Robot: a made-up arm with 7 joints.
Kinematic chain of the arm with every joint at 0, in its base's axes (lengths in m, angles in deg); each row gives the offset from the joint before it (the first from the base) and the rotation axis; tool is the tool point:
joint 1: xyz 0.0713 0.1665 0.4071 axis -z
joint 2: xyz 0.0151 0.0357 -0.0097 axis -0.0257 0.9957 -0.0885
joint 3: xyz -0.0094 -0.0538 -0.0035 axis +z
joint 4: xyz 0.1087 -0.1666 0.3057 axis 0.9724 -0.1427 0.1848
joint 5: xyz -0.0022 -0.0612 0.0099 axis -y
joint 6: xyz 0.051 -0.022 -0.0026 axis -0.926 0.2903 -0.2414
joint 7: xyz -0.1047 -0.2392 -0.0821 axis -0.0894 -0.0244 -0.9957
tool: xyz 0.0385 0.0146 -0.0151
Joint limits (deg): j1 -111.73..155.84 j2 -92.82..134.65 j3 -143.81..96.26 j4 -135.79..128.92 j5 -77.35..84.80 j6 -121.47..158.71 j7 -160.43..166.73
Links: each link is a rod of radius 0.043 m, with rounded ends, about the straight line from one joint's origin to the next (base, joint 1, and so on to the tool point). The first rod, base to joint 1, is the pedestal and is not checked.
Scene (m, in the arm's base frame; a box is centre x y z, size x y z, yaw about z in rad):
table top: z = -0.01
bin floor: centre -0.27 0.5 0 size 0.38 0.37 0.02 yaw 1.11
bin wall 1: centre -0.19 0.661 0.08 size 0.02 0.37 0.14 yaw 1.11
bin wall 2: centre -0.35 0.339 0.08 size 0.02 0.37 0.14 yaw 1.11
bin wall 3: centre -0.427 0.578 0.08 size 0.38 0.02 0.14 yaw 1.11
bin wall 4: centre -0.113 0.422 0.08 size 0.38 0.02 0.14 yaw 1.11
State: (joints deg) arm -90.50 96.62 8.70 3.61 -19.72 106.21 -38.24
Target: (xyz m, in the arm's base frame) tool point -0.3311 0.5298 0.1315
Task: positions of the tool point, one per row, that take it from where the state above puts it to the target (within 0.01 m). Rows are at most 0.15 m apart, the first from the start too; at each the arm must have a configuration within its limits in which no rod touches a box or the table.
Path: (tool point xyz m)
1: 0.3894 0.6842 0.2737
2: 0.3777 0.7070 0.3321
3: 0.3373 0.7353 0.3852
4: 0.2702 0.7636 0.4251
5: 0.1813 0.7853 0.4455
6: 0.0780 0.7940 0.4428
7: -0.0306 0.7843 0.4156
8: -0.1349 0.7528 0.3659
9: -0.2250 0.6984 0.2977
10: -0.2925 0.6227 0.2173
11: -0.3311 0.5298 0.1315

